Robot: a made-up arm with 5 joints. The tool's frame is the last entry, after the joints.
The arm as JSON. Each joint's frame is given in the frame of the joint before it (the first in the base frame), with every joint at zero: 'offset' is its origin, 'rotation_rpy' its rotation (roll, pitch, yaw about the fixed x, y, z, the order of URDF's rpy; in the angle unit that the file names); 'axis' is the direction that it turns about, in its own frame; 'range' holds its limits. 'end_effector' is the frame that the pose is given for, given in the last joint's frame.
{
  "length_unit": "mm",
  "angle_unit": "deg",
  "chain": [
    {
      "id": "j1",
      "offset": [
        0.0,
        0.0,
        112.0
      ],
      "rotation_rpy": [
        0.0,
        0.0,
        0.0
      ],
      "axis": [
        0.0,
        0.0,
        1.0
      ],
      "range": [
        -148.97,
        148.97
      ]
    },
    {
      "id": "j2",
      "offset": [
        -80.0,
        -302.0,
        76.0
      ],
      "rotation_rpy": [
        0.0,
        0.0,
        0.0
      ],
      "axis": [
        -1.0,
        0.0,
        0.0
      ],
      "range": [
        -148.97,
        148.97
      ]
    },
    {
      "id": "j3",
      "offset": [
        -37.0,
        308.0,
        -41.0
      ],
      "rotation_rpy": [
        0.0,
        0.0,
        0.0
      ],
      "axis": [
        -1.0,
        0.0,
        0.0
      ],
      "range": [
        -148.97,
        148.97
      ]
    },
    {
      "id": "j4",
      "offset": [
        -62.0,
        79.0,
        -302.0
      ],
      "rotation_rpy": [
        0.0,
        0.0,
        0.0
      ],
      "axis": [
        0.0,
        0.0,
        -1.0
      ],
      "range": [
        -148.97,
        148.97
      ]
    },
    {
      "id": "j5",
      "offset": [
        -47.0,
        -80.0,
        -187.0
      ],
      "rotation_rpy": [
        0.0,
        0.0,
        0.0
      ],
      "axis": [
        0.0,
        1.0,
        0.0
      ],
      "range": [
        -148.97,
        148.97
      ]
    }
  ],
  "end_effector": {
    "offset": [
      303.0,
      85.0,
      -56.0
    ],
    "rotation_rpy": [
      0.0,
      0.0,
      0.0
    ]
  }
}
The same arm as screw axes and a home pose.
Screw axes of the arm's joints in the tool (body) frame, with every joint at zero. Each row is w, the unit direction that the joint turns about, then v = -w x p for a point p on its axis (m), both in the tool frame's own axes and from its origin. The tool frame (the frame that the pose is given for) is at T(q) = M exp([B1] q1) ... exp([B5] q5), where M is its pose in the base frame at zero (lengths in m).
B1: w 0 0 1 v -0.09 0.077 0
B2: w -1 0 0 v 0 -0.586 -0.392
B3: w -1 0 0 v 0 -0.545 -0.084
B4: w 0 0 -1 v 0.005 -0.256 0
B5: w 0 1 0 v -0.056 0 -0.303
M =
1 0 0 0.077
0 1 0 0.09
0 0 1 -0.398
0 0 0 1
Joint limits (deg, base to tool): -148.97..148.97 -148.97..148.97 -148.97..148.97 -148.97..148.97 -148.97..148.97

